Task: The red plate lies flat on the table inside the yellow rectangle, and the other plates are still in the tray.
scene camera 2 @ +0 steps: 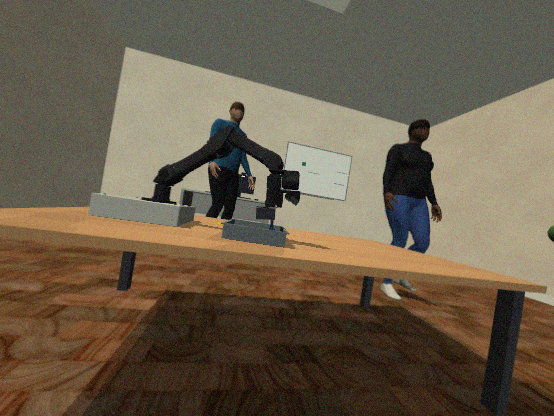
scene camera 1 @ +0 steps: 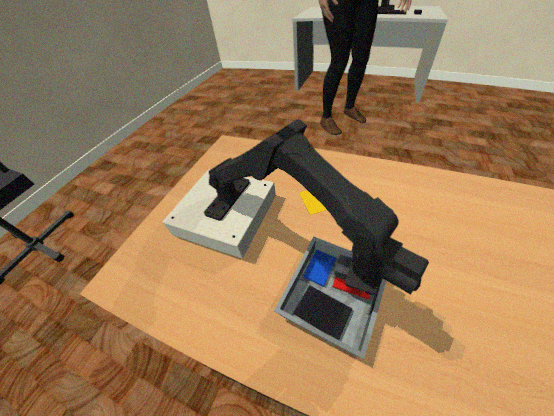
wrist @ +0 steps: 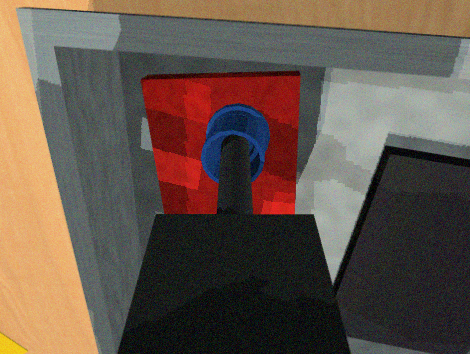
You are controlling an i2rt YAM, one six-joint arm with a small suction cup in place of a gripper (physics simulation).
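Where they show: hand, its tool point: (wrist: 235, 121); arm's base, origin of its link: (scene camera 2: 160, 202) (scene camera 1: 228, 197).
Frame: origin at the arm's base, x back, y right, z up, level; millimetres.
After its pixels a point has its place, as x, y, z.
The red plate (scene camera 1: 353, 288) {-472, 131, -59} (wrist: 178, 114) {-500, 88, -58} lies in the grey tray (scene camera 1: 322, 338) {-431, 287, -24} (wrist: 265, 41) {-536, 130, -23} (scene camera 2: 252, 234) {-409, 277, -47}, in the compartment by its far right wall. My blue suction cup (wrist: 235, 142) {-493, 112, -68} (scene camera 2: 270, 221) sits down on the middle of the red plate, inside the tray; in scene camera 1 the wrist hides it. A blue plate (scene camera 1: 320, 267) {-369, 104, -59} and a large black plate (scene camera 1: 321, 312) {-411, 223, -60} (wrist: 410, 236) {-437, 202, -60} lie in the other compartments. The yellow rectangle (scene camera 1: 312, 202) {-262, -140, -73} (wrist: 8, 344) {-279, -99, -72} is on the table behind the tray, partly hidden by the arm.
The arm's grey base block (scene camera 1: 196, 219) {46, 124, 3} stands left of the tray on the wooden table (scene camera 1: 469, 250) {-777, -119, -73}. Tray walls rise close around the red plate. A person (scene camera 1: 344, 58) stands by a desk (scene camera 1: 430, 26) beyond the table; another walks at the right (scene camera 2: 409, 187).
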